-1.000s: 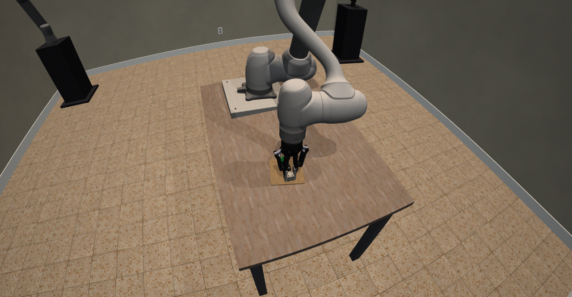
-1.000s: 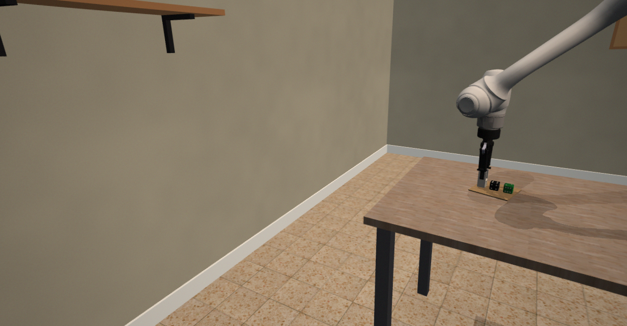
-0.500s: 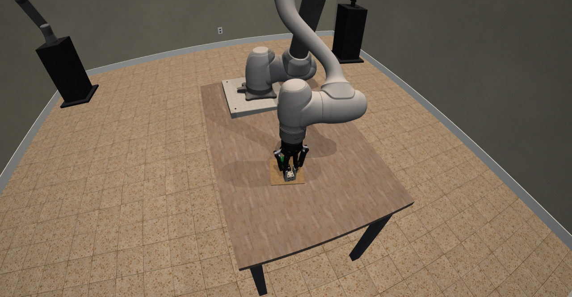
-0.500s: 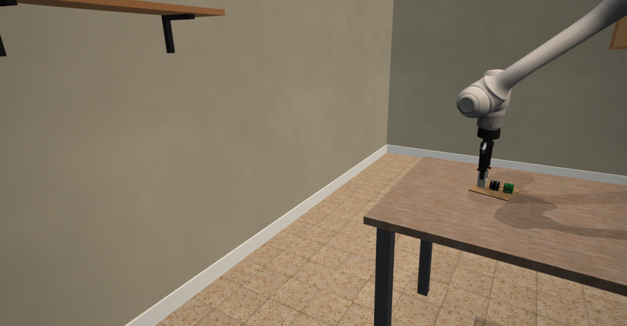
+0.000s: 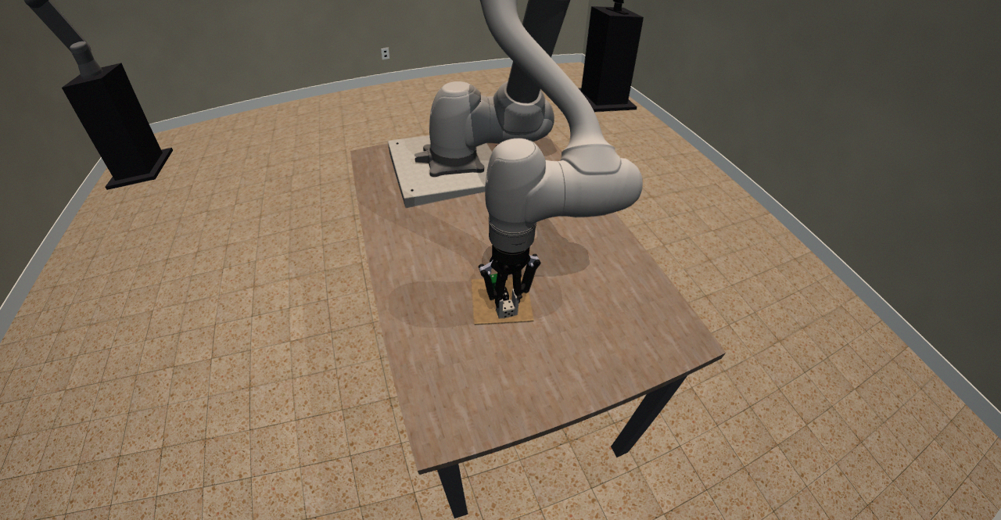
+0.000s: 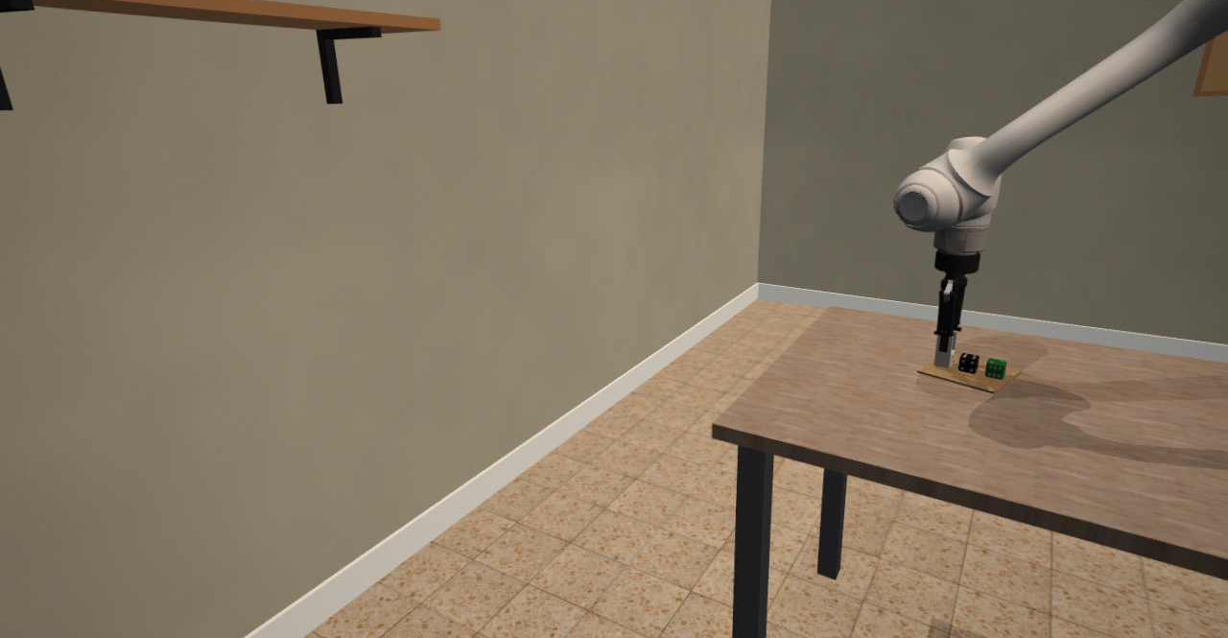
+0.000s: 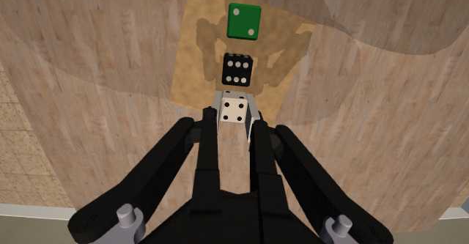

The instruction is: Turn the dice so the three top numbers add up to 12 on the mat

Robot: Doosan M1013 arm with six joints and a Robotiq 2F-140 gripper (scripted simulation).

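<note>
The white die lies 2 cm below my hand. Also, from my hand: green die: 9 cm behind, 2 cm below; then black die: 4 cm behind, 2 cm below; then tan mat: 5 cm behind, 4 cm below.
</note>
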